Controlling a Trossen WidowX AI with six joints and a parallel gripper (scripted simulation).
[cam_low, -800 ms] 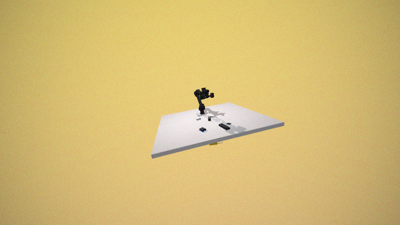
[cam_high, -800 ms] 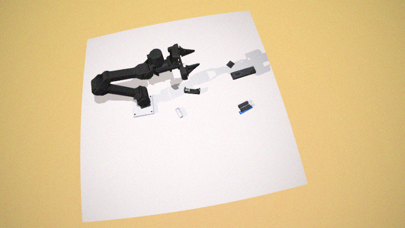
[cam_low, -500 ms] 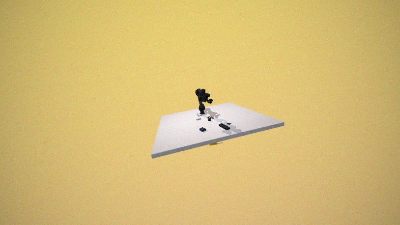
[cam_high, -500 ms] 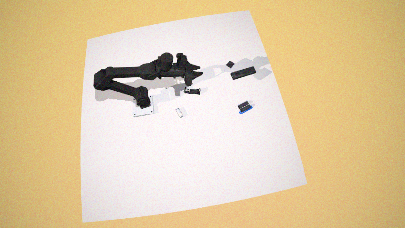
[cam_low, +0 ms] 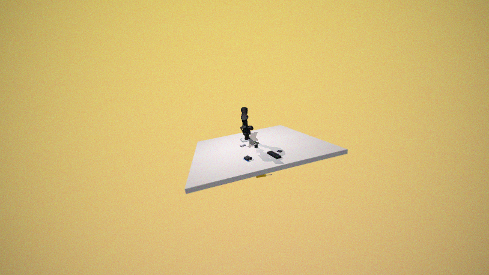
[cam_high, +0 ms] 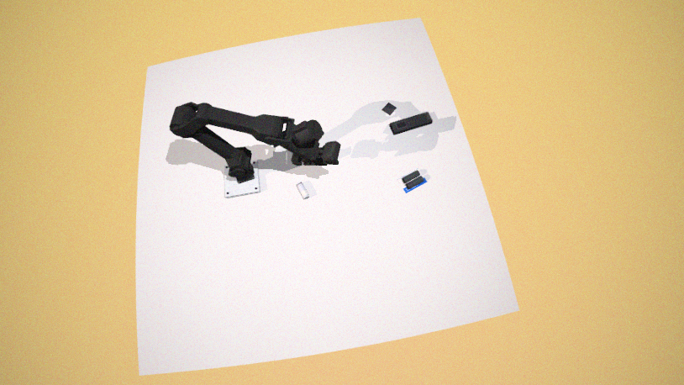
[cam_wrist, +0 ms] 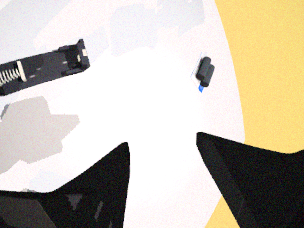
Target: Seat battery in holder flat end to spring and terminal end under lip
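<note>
Right now my gripper tip is 120 mm past the battery, 110 mm above it and 10 mm to the left of it. From my gripper tip the other things lie so: black remote (350 mm ahead, 110 mm to the left, 100 mm below); then black battery door (300 mm ahead, 200 mm to the left, 120 mm below).
</note>
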